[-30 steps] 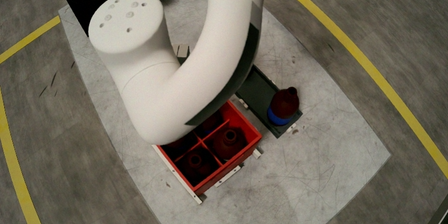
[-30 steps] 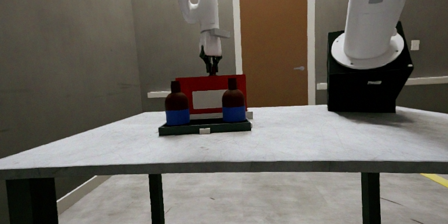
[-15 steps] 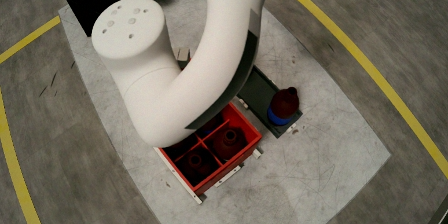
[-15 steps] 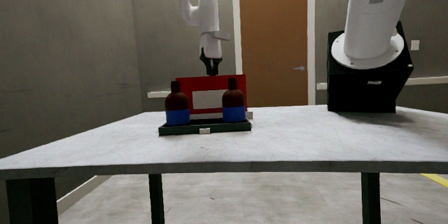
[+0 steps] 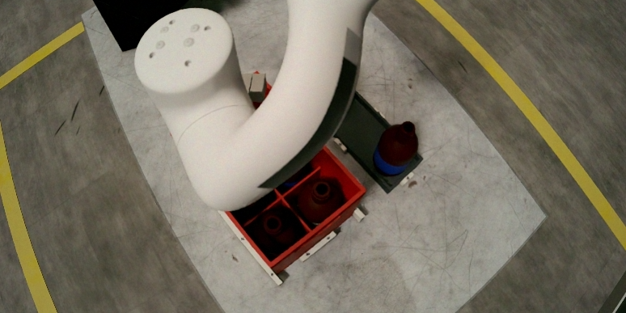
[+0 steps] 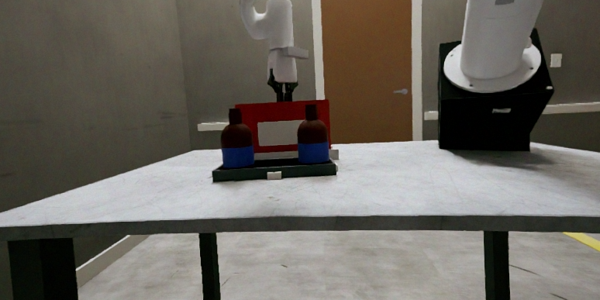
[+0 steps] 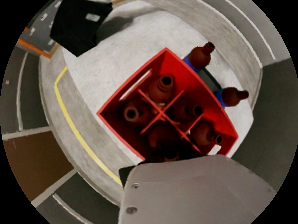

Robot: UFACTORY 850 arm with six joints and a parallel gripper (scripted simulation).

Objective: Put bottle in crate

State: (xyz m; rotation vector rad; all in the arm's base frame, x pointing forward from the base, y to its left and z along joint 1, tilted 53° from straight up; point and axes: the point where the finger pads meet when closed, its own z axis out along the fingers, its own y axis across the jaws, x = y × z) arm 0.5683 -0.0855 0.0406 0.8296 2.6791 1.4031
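Right now my hand is 1 cm past the crate, 4 cm to the right of it and 11 cm above it. The rest, counted from my hand: dark grey tray: 6 cm behind, 26 cm to the left, 18 cm below.
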